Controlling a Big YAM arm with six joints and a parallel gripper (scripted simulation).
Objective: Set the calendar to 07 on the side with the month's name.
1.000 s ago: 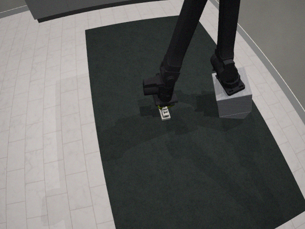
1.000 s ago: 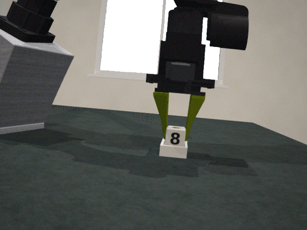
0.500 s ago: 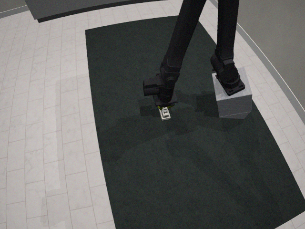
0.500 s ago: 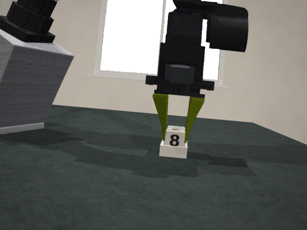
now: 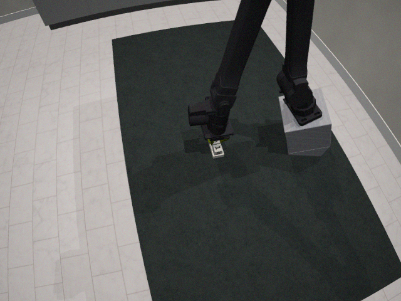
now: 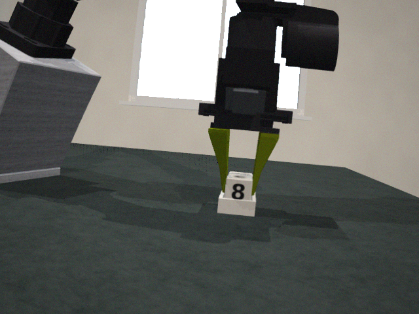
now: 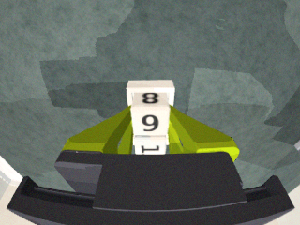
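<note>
My hand is 20 mm to the right of the small white tray and 20 mm above it.
</note>
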